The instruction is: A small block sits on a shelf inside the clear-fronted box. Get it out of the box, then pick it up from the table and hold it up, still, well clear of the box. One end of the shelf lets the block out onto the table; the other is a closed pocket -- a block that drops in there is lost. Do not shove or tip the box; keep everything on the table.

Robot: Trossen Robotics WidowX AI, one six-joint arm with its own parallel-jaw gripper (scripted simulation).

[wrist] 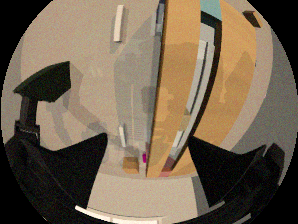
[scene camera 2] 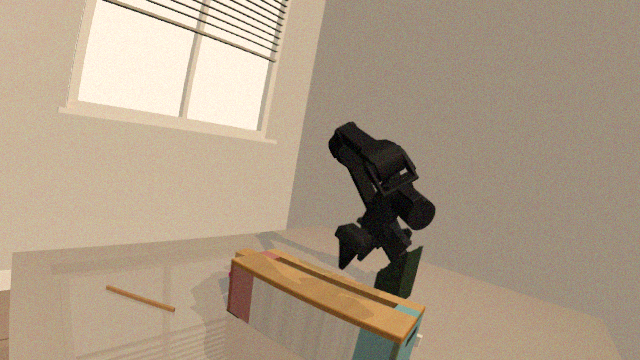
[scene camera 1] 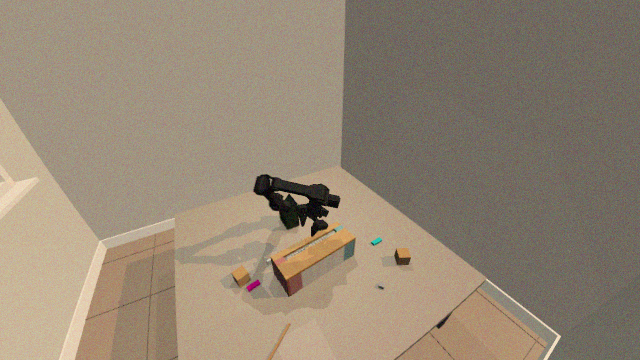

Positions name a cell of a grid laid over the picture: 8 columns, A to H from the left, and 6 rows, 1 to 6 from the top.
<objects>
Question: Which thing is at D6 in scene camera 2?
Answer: A long box.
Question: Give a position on a long box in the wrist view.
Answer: F2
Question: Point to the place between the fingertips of my gripper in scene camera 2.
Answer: E5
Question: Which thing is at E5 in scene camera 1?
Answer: A long box.
</objects>
